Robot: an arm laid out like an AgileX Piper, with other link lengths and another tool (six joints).
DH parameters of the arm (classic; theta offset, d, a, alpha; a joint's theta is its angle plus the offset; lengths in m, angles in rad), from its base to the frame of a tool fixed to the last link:
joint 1: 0 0.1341 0 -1.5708
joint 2: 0.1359 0 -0.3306 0
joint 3: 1.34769 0 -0.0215 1.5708
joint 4: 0 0.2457 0 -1.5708
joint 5: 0 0 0 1.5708
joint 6: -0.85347 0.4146 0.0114 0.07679
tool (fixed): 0 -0.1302 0 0
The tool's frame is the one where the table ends.
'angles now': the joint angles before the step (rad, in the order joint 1, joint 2, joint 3, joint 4, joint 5, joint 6). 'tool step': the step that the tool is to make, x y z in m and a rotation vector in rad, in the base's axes. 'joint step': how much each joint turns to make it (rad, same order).
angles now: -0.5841 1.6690 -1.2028 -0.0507 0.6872 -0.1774
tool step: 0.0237 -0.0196 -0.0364 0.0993 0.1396 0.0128
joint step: -0.0158 0.2376 -0.2728 0.0296 0.2054 -0.0502
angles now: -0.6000 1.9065 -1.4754 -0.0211 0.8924 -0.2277
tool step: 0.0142 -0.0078 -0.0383 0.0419 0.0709 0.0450
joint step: 0.0000 0.1439 -0.1099 0.0104 0.0475 -0.0516
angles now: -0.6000 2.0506 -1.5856 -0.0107 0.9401 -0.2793
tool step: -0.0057 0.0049 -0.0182 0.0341 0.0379 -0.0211
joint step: 0.0000 0.0360 0.0003 0.0023 0.0144 0.0206
